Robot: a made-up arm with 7 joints. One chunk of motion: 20 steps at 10 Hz.
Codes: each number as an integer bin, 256 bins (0 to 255) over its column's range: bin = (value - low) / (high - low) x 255, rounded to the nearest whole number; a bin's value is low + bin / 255 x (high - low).
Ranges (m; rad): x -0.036..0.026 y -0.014..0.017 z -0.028..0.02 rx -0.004..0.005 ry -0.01..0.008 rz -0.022..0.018
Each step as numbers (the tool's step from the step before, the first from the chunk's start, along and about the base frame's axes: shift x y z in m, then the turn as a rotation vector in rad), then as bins.
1 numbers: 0.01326 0.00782 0.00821 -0.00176 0.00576 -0.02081
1 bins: 203 179 192 63 223 8
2 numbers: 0.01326 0.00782 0.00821 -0.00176 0.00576 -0.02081
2 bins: 203 179 192 63 223 8
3 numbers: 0.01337 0.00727 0.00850 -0.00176 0.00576 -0.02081
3 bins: 203 175 194 63 223 8
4 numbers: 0.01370 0.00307 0.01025 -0.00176 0.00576 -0.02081
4 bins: 204 140 203 63 223 8
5 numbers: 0.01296 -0.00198 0.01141 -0.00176 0.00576 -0.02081
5 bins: 201 99 209 63 223 8
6 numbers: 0.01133 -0.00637 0.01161 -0.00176 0.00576 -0.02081
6 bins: 195 63 210 63 223 8
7 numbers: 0.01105 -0.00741 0.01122 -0.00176 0.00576 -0.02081
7 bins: 194 54 208 63 223 8
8 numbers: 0.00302 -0.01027 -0.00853 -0.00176 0.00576 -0.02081
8 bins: 160 31 103 63 223 8
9 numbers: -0.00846 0.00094 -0.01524 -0.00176 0.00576 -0.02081
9 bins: 113 123 68 63 223 8
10 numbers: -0.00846 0.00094 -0.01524 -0.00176 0.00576 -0.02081
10 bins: 113 123 68 63 223 8
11 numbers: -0.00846 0.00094 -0.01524 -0.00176 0.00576 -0.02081
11 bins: 113 123 68 63 223 8
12 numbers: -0.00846 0.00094 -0.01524 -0.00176 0.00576 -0.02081
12 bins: 113 123 68 63 223 8
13 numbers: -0.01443 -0.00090 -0.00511 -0.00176 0.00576 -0.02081
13 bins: 89 108 122 63 223 8
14 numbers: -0.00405 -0.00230 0.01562 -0.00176 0.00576 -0.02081
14 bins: 131 96 232 63 223 8
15 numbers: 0.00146 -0.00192 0.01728 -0.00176 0.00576 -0.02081
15 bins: 154 99 241 63 223 8
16 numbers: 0.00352 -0.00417 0.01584 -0.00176 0.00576 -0.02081
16 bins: 163 81 233 63 223 8
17 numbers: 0.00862 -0.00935 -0.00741 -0.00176 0.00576 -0.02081
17 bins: 184 38 109 63 223 8
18 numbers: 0.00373 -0.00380 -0.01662 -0.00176 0.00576 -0.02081
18 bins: 163 84 60 63 223 8
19 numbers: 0.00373 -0.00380 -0.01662 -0.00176 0.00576 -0.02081
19 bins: 163 84 60 63 223 8
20 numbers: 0.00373 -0.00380 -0.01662 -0.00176 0.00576 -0.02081
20 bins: 163 84 60 63 223 8
